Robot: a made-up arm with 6 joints.
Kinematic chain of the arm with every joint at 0, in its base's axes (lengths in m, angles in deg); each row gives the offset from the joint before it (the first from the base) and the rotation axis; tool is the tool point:
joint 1: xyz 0 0 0.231 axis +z
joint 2: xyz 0 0 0 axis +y
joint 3: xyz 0 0 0.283 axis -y
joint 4: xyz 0 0 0 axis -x
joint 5: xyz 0.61 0 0 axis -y
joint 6: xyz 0 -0.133 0 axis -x
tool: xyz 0 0 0
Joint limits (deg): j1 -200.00..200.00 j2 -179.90..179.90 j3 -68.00..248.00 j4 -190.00..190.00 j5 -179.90..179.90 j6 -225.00..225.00
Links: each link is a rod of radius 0.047 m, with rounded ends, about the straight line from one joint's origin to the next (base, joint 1, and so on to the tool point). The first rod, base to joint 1, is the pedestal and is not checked.
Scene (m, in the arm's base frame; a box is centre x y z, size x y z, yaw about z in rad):
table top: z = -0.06
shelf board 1: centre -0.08 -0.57 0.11 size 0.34 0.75 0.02 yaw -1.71
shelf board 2: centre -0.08 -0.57 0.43 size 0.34 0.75 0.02 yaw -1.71
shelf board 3: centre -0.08 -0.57 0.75 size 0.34 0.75 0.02 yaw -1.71
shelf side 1: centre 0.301 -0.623 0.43 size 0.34 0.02 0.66 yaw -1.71
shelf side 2: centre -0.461 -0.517 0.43 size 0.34 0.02 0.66 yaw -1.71
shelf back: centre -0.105 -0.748 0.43 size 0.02 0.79 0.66 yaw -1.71
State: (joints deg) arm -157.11 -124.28 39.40 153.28 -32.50 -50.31
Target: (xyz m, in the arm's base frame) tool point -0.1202 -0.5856 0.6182
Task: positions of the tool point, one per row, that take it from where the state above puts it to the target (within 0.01 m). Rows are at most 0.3 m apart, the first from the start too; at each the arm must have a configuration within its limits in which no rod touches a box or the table.
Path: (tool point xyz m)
1: 0.7343 0.2826 0.4224
2: 0.5922 0.2907 0.6211
3: 0.4225 0.2325 0.7608
4: 0.2600 0.1168 0.8277
5: 0.1333 -0.0340 0.8174
6: 0.0596 -0.1883 0.7355
7: 0.0413 -0.3124 0.5965
8: 0.0266 -0.3413 0.6163
9: 0.0089 -0.3751 0.6319
10: -0.0117 -0.4131 0.6424
11: -0.0352 -0.4541 0.6468
12: -0.0613 -0.4973 0.6446
13: -0.0899 -0.5415 0.6352
14: -0.1202 -0.5856 0.6181

